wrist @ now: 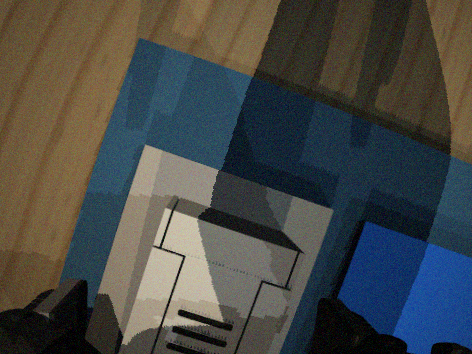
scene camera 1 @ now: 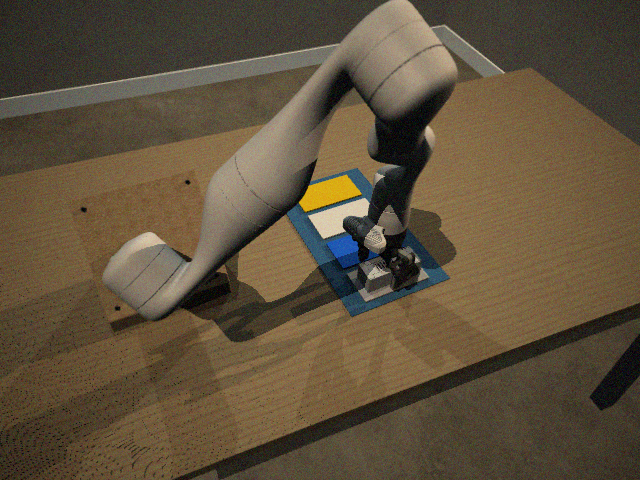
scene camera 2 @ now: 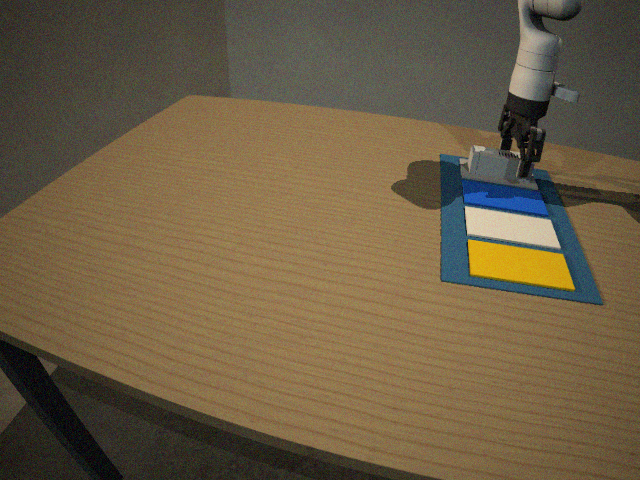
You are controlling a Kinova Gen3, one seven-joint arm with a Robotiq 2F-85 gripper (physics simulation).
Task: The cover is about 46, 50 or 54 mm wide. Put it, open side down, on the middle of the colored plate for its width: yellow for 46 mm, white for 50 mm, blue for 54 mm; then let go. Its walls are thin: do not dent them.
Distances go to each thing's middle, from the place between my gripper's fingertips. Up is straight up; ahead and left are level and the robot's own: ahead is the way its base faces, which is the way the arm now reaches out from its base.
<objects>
My gripper is now 2 cm short of the light grey cover (scene camera 2: 486, 161). The rest, counted from my hand: blue plate (scene camera 2: 475, 193) (3 cm ahead, 9 cm to the left, 2 cm below); dark blue mat (scene camera 2: 455, 268) (3 cm ahead, 14 cm to the left, 2 cm below); white plate (scene camera 2: 482, 223) (4 cm ahead, 19 cm to the left, 2 cm below).
</objects>
